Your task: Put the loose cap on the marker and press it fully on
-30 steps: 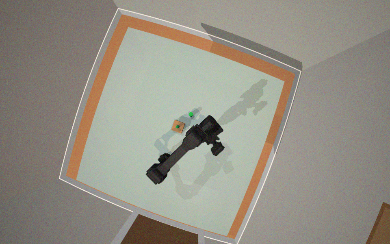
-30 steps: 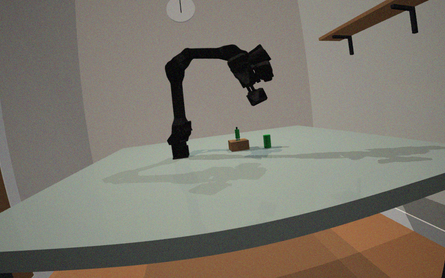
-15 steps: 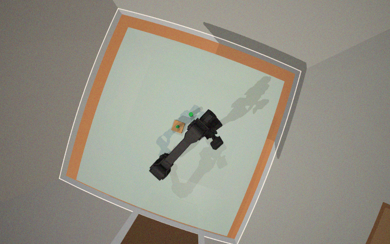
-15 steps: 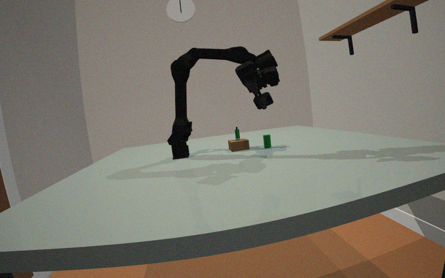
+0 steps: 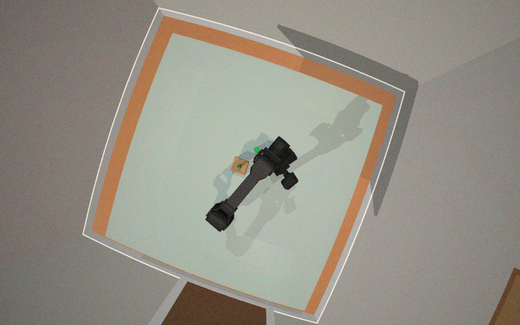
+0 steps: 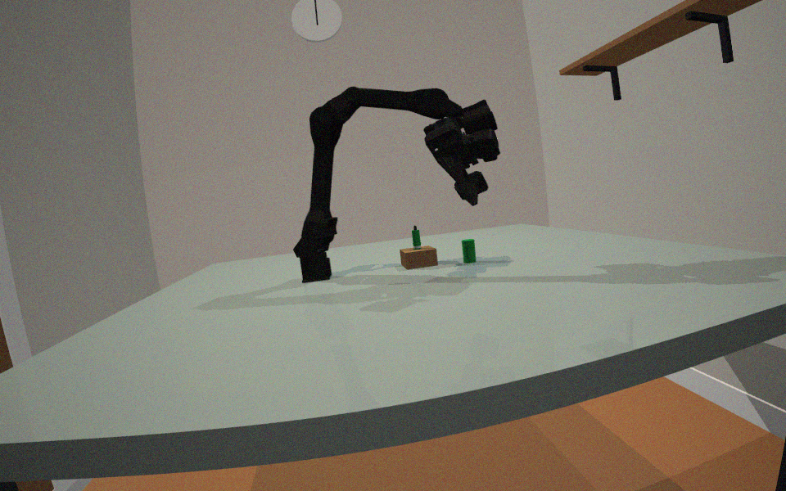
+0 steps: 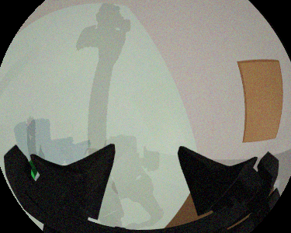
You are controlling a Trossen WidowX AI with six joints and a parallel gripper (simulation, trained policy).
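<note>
My gripper tip is 5 cm short of the green cap, 19 cm to the right of it and 13 cm above it. Also, from my gripper tip: green marker: 6 cm behind, 25 cm to the left, 9 cm below; brown holder block: 6 cm behind, 25 cm to the left, 14 cm below.
</note>
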